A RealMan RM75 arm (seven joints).
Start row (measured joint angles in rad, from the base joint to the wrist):
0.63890, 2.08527, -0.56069, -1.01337, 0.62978, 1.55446, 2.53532
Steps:
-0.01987, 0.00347, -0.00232, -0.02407, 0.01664, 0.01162, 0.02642
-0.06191, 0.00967, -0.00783, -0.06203, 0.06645, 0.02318, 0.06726
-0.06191, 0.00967, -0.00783, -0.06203, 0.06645, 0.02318, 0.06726
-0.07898, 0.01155, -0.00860, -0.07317, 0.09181, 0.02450, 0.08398
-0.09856, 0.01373, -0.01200, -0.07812, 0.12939, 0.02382, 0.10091
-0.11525, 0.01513, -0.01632, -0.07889, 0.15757, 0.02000, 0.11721
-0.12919, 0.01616, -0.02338, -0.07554, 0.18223, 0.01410, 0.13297
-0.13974, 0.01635, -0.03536, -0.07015, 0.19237, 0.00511, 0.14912
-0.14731, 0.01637, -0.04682, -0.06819, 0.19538, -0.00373, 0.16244
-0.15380, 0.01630, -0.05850, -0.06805, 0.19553, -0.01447, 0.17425
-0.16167, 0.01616, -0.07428, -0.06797, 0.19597, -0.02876, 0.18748
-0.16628, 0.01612, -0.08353, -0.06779, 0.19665, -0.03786, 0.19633
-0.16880, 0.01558, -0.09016, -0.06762, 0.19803, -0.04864, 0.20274
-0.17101, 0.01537, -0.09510, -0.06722, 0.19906, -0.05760, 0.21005
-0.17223, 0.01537, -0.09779, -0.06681, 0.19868, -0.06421, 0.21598
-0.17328, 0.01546, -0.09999, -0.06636, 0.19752, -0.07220, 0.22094
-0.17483, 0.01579, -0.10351, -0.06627, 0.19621, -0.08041, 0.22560
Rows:
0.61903, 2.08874, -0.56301, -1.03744, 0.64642, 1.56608, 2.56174
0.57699, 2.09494, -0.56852, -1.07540, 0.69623, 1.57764, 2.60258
0.57699, 2.09494, -0.56852, -1.07540, 0.69623, 1.57764, 2.60258
0.55992, 2.09682, -0.56929, -1.08654, 0.72159, 1.57896, 2.61930
0.54034, 2.09900, -0.57269, -1.09149, 0.75917, 1.57828, 2.63623
0.52365, 2.10040, -0.57701, -1.09226, 0.78735, 1.57446, 2.65253
0.50971, 2.10143, -0.58407, -1.08891, 0.81201, 1.56856, 2.66829
0.49916, 2.10162, -0.59605, -1.08352, 0.82215, 1.55957, 2.68444
0.49159, 2.10164, -0.60751, -1.08156, 0.82516, 1.55073, 2.69776
0.48510, 2.10157, -0.61919, -1.08142, 0.82531, 1.53999, 2.70957
0.47723, 2.10143, -0.63497, -1.08134, 0.82575, 1.52570, 2.72280
0.47262, 2.10139, -0.64422, -1.08116, 0.82643, 1.51660, 2.73165
0.47010, 2.10085, -0.65085, -1.08099, 0.82781, 1.50582, 2.73806
0.46789, 2.10064, -0.65579, -1.08059, 0.82884, 1.49686, 2.74537
0.46667, 2.10064, -0.65848, -1.08018, 0.82846, 1.49025, 2.75130
0.46562, 2.10073, -0.66068, -1.07973, 0.82730, 1.48226, 2.75626
0.46407, 2.10106, -0.66420, -1.07964, 0.82599, 1.47405, 2.76092

